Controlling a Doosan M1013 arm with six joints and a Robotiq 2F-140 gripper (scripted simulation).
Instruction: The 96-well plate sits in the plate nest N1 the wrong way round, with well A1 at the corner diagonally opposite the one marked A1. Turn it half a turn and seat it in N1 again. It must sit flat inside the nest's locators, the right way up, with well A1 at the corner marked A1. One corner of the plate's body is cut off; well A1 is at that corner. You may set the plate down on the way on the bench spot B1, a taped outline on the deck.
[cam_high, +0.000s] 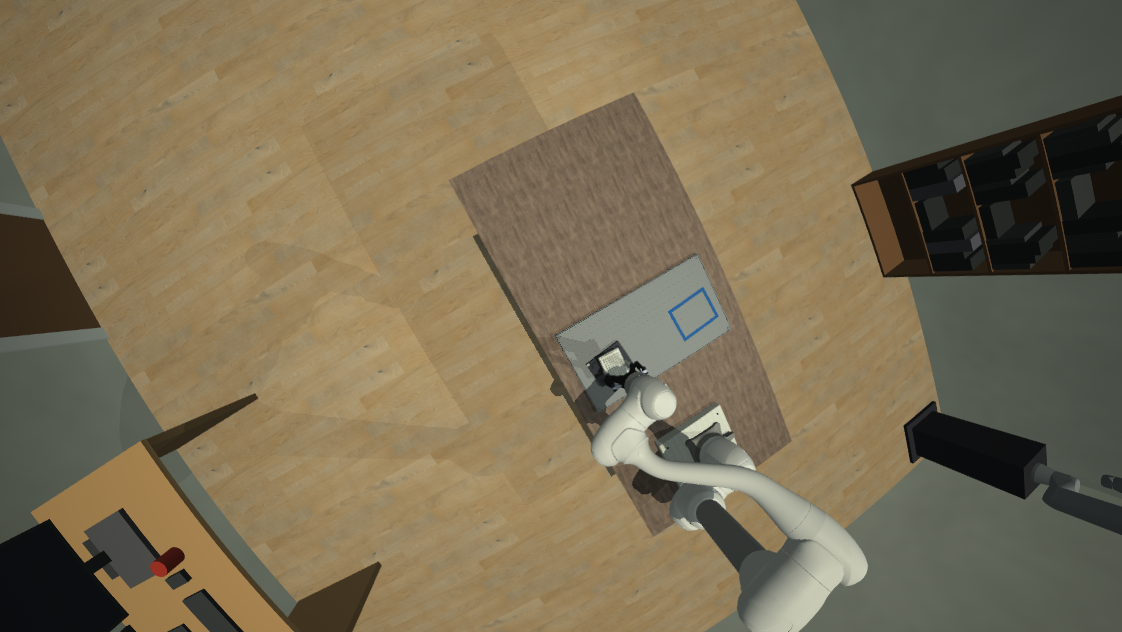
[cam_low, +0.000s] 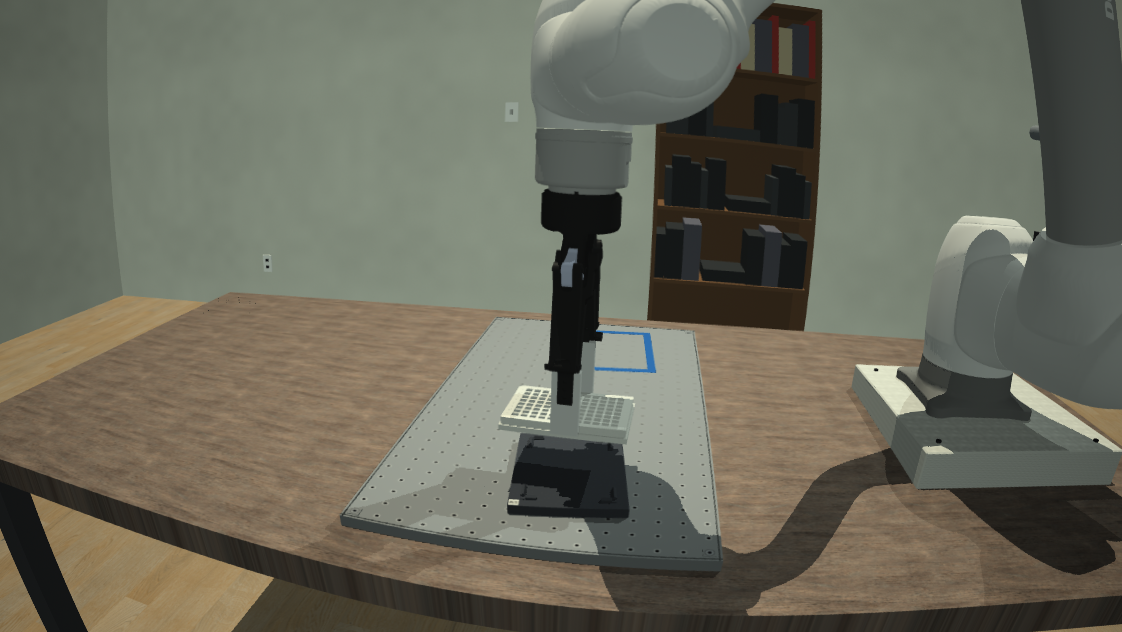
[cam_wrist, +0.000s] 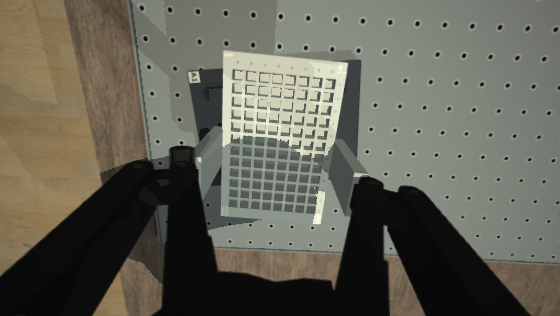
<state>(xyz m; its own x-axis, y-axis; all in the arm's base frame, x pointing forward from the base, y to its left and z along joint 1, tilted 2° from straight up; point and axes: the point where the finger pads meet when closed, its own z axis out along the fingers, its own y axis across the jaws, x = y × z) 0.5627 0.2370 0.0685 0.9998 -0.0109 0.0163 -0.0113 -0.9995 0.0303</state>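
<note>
Now: the white 96-well plate 2 cm below my hand. From my hand the other things lie so: A1 label: 4 cm ahead, 8 cm to the left, 9 cm below; dark plate nest N1: 10 cm below.
</note>
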